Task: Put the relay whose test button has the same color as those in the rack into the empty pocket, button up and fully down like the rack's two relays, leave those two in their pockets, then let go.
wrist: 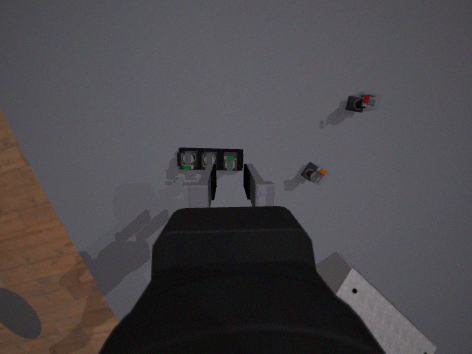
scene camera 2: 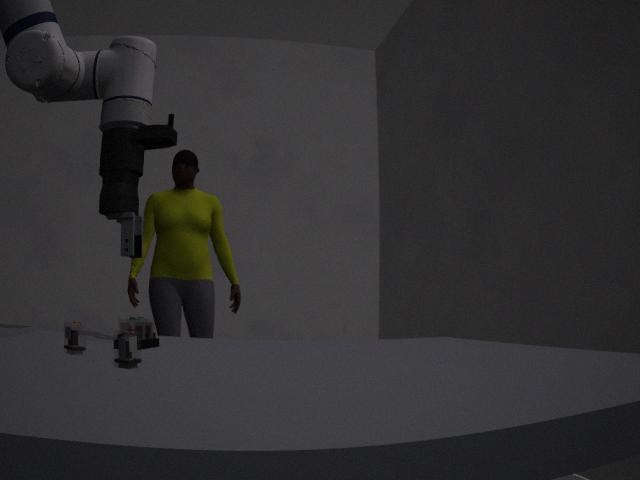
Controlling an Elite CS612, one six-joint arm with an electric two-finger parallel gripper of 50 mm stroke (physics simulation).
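Places are measured from the arm's base along level axes (x back, y right, z up), in centimetres.
Where they show: gripper, fingertip midpoint: [wrist: 229,175] [scene camera 2: 131,256].
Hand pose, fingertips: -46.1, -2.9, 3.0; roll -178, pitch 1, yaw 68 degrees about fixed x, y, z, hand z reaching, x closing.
Observation:
After its pixels a point has its place, as x, y, z.
The black rack [wrist: 240,161] @[-45.1, -1.5, -8.9] [scene camera 2: 150,343] @[-49.3, -6.5, -10.5] has a clear relay in each of its three pockets. The left relay [wrist: 188,158] @[-48.7, -8.4, -6.5] shows its green button at the pocket's lower edge in the wrist view. The middle relay [wrist: 208,159] @[-47.5, -5.8, -6.5] has its button hidden behind a finger. The right relay [wrist: 230,164] @[-45.6, -3.0, -6.5] shows a green button nearer the upper edge, so it faces the other way from the left one; it looks upright, but its exact depth is hard to tell. My gripper [wrist: 229,175] @[-46.1, -2.9, 3.0] [scene camera 2: 132,249] @[-46.1, -2.9, 3.0] is open and empty, high above the rack.
A relay with an orange button [wrist: 313,173] @[-39.3, 8.4, -7.1] [scene camera 2: 74,336] @[-38.8, 10.7, -8.7] stands right of the rack in the wrist view. A relay with a red button [wrist: 357,103] @[-46.8, 17.9, -7.9] [scene camera 2: 127,352] @[-46.6, 21.0, -9.3] stands farther up and right. A person [scene camera 2: 181,235] stands behind the table [scene camera 2: 361,392] @[-67.7, 35.3, -11.2].

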